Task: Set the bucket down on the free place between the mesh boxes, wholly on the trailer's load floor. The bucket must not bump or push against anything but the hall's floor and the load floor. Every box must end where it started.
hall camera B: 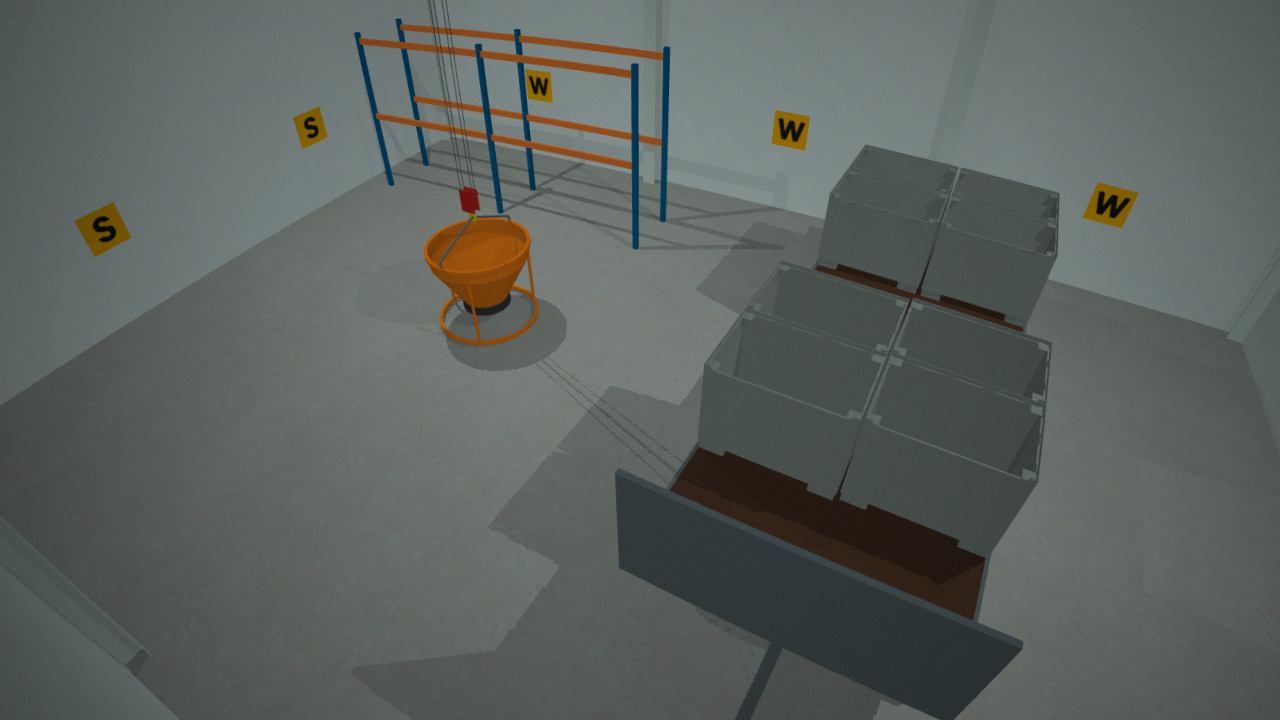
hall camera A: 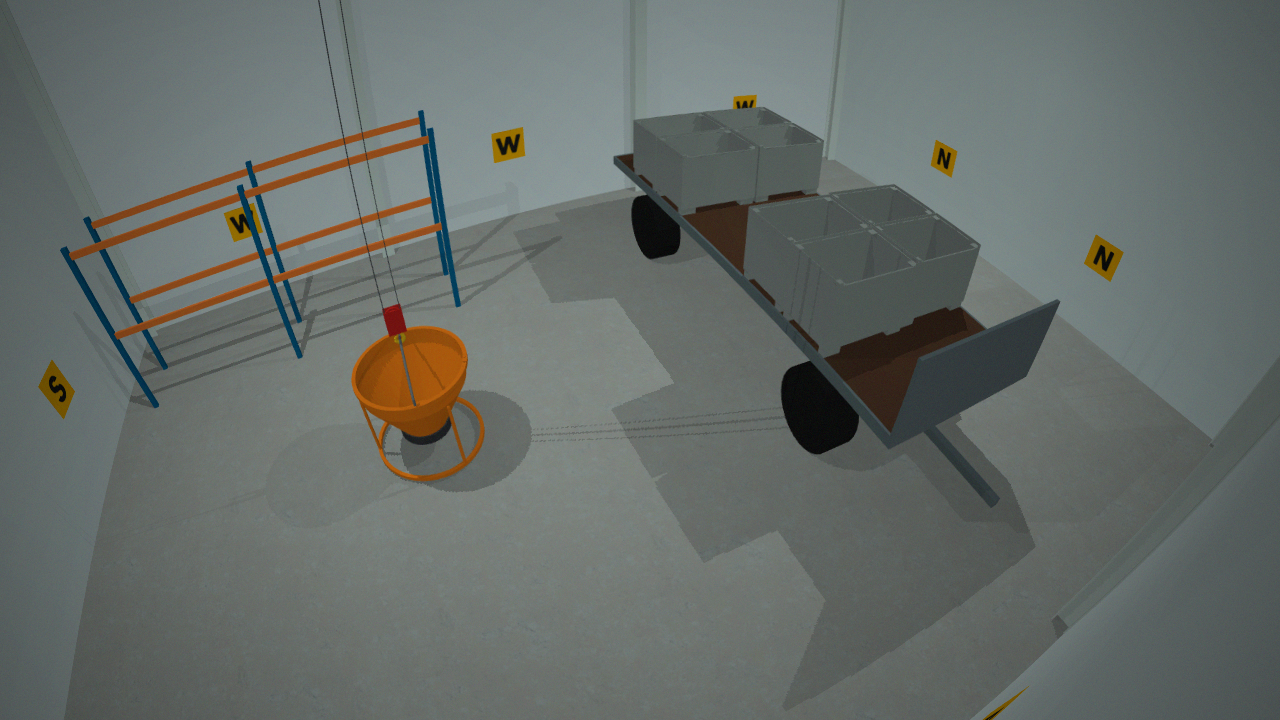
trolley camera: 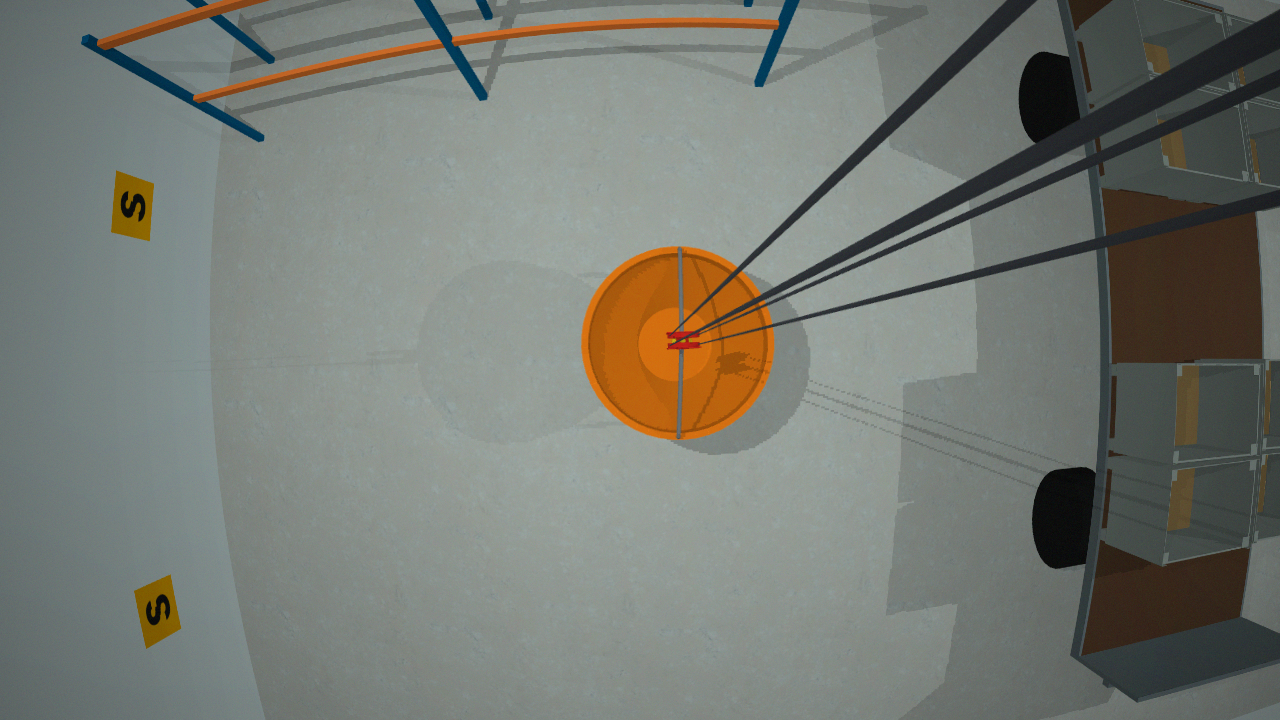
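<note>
The orange bucket (hall camera A: pixel 409 371) (hall camera B: pixel 478 259) (trolley camera: pixel 617 344) is upright, its foot ring on or very near the floor; any small gap cannot be told. My hook (hall camera A: pixel 399 338) (hall camera B: pixel 473 217) (trolley camera: pixel 682 340), under the red block, is shut on the bucket's raised bail, centred over the bowl. The trailer's brown load floor (hall camera A: pixel 720 234) (trolley camera: pixel 1181 277) shows bare between two groups of grey mesh boxes. The far group (hall camera A: pixel 716 179) (hall camera B: pixel 984 268) and the near group (hall camera A: pixel 895 308) (hall camera B: pixel 778 429) (trolley camera: pixel 1145 420) stand apart from the bucket. In the trolley view the gap is at the right.
A blue and orange rack (hall camera A: pixel 268 268) (hall camera B: pixel 635 152) (trolley camera: pixel 452 49) stands by the W wall, near the bucket. The trailer has a grey end board (hall camera A: pixel 980 371) (hall camera B: pixel 805 573) (trolley camera: pixel 1181 653), a drawbar (hall camera A: pixel 962 465) and a black wheel (hall camera A: pixel 819 407) (trolley camera: pixel 1065 517) below its side edge.
</note>
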